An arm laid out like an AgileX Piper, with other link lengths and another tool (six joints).
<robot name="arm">
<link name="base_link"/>
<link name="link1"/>
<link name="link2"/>
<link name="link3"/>
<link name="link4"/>
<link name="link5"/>
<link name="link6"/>
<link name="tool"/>
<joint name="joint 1" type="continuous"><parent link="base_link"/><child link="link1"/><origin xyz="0 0 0.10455" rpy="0 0 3.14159"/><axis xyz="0 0 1"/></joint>
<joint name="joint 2" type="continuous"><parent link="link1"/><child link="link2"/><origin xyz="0 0 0" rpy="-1.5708 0 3.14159"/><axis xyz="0 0 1"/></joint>
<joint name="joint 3" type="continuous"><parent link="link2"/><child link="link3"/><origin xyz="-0.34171 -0.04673 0"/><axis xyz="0 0 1"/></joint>
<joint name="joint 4" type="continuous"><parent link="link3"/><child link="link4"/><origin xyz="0.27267 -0.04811 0" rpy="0.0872 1.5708 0"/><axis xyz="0 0 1"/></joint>
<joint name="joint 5" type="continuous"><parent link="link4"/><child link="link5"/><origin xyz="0 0 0" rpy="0 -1.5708 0"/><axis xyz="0 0 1"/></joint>
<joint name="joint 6" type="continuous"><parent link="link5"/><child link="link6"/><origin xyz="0.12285 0 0" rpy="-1.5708 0 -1.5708"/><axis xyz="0 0 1"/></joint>
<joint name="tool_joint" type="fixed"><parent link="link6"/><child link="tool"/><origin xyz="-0.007 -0.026 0.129" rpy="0.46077 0 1.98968"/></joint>
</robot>
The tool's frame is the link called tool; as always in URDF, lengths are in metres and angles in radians. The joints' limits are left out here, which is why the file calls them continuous.
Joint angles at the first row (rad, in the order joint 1, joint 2, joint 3, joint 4, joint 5, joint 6):
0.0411 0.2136 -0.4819 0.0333 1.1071 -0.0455
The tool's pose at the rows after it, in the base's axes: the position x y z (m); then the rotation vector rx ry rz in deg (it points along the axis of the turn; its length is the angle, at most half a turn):
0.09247 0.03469 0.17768 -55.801 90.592 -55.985
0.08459 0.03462 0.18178 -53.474 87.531 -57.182
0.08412 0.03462 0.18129 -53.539 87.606 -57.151
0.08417 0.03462 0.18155 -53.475 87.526 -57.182
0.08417 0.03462 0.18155 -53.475 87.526 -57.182
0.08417 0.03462 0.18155 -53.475 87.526 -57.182
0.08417 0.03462 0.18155 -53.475 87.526 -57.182
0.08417 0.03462 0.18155 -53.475 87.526 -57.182
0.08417 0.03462 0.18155 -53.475 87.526 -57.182
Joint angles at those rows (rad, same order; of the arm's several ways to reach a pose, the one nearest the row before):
0.0153 0.0638 -0.4819 0.0332 1.1146 -0.0455
0.0153 -0.0144 -0.4819 0.0333 1.1284 -0.0456
0.0153 -0.0156 -0.4819 0.0332 1.1312 -0.0455
0.0153 -0.0164 -0.4819 0.0332 1.1304 -0.0455
0.0153 -0.0164 -0.4819 0.0332 1.1304 -0.0455
0.0153 -0.0164 -0.4819 0.0332 1.1304 -0.0455
0.0153 -0.0164 -0.4819 0.0332 1.1304 -0.0455
0.0153 -0.0164 -0.4819 0.0332 1.1304 -0.0455
0.0153 -0.0164 -0.4819 0.0332 1.1304 -0.0455

